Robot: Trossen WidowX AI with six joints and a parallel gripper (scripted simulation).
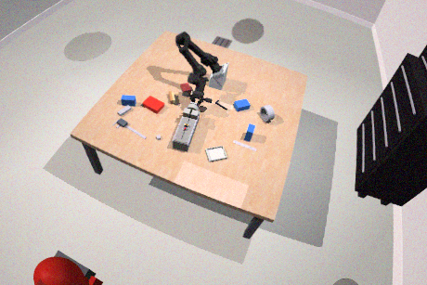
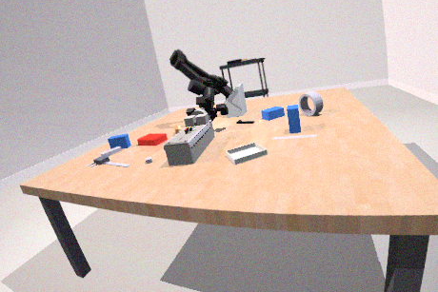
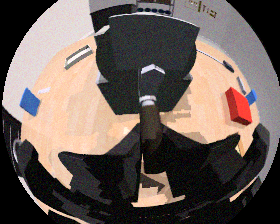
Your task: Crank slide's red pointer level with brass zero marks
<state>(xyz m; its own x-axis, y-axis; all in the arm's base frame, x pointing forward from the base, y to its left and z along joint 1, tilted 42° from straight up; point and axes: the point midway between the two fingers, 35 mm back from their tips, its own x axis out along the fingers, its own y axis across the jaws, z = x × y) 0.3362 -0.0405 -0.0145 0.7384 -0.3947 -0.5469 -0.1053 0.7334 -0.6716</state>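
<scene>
Now: the red pointer 190 mm ahead of my gripper tip, 20 mm to the left of it and 50 mm above it. From my gripper tip the other things lie so: red block: 50 mm ahead, 260 mm to the right, 20 mm below; white tray: 230 mm ahead, 240 mm to the left, 30 mm below; dark crank handle: 20 mm behind, 30 mm above.
</scene>
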